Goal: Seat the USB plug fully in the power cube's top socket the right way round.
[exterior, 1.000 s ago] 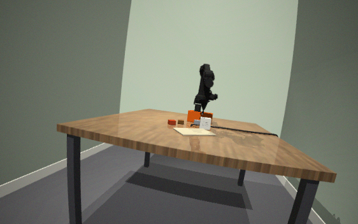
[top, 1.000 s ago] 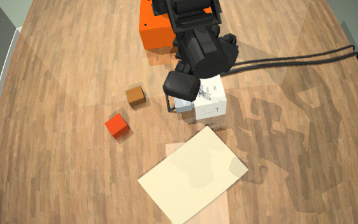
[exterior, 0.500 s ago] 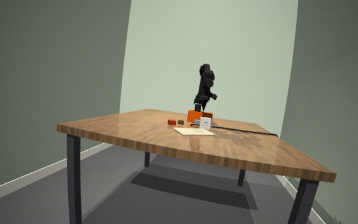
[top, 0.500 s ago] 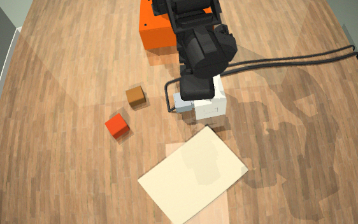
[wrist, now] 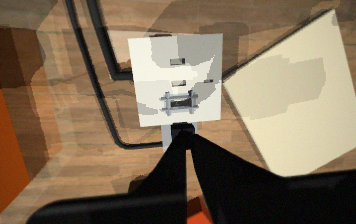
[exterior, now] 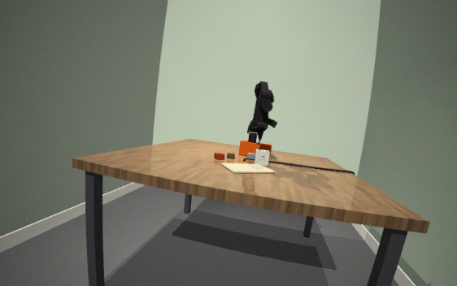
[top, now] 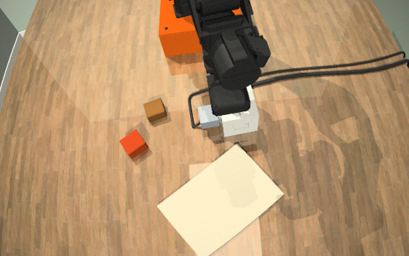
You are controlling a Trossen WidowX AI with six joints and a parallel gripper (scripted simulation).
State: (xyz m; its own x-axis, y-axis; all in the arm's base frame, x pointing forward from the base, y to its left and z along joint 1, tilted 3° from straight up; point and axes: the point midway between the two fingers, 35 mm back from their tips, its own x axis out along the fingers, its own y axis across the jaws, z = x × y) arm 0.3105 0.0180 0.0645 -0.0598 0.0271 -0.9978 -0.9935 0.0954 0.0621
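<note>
Now: the USB socket 60 mm below my gripper tip and 10 mm to the left of it. Round my gripper tip: brown block: 150 mm to the right, 120 mm below, 70 mm behind; cream sheet: 180 mm ahead, 130 mm below, 60 mm to the right; dark USB plug: 10 mm below.
</note>
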